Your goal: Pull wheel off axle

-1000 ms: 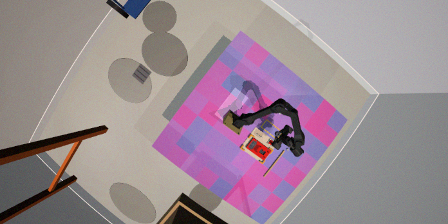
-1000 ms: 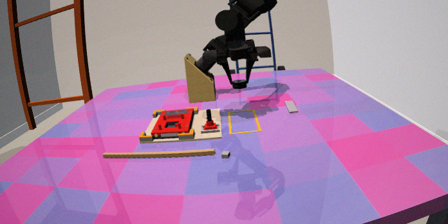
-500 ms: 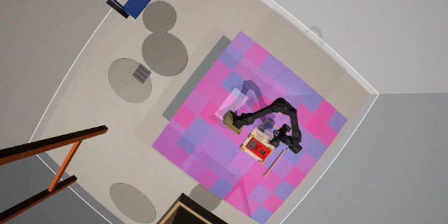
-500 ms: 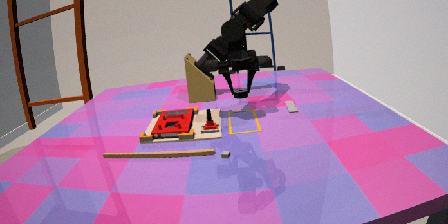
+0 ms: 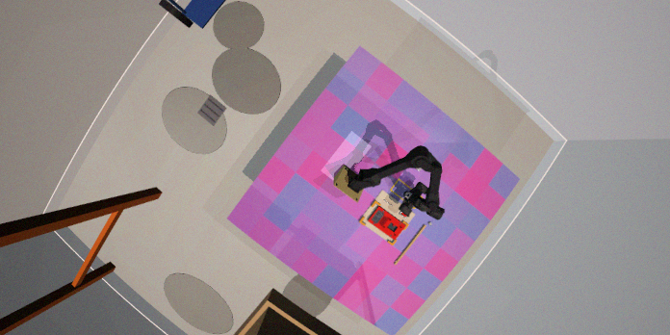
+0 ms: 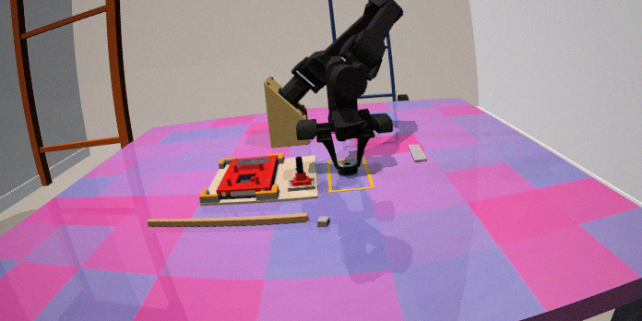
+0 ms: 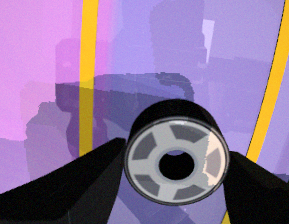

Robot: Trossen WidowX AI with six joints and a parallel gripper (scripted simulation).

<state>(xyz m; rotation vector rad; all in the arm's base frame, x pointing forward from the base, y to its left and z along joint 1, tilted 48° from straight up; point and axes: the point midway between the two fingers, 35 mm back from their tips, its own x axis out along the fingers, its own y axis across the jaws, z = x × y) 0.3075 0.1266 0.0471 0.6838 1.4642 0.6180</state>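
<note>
Now: gripper tip right at the black wheel. Also, from my gripper tip: black axle 60 mm ahead, 90 mm to the right, 20 mm above; then grey cube 230 mm ahead, 60 mm to the right, 10 mm below; then wooden strip 200 mm ahead, 240 mm to the right, 10 mm below.
</note>
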